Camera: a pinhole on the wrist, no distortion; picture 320 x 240 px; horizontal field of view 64.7 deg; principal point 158.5 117.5 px. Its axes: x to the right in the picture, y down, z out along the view. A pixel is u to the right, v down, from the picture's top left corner.
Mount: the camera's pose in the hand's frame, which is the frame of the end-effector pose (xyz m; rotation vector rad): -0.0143 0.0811 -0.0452 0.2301 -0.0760 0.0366
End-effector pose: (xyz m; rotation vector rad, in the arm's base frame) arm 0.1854 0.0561 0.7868 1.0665 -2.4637 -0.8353
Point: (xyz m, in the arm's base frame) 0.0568 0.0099 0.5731
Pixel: 281 16
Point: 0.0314 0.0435 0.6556
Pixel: 308 73
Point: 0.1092 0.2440 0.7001
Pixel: 87 190
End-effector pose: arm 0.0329 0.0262 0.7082 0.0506 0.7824 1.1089
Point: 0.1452 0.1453 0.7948
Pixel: 277 83
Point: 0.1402 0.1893 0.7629
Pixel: outside the picture
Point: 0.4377 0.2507 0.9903
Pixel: 233 96
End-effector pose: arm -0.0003 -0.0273 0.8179 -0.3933 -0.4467 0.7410
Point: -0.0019 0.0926 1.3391
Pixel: 282 49
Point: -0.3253 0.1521 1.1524
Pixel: 187 205
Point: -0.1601 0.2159 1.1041
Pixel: 283 194
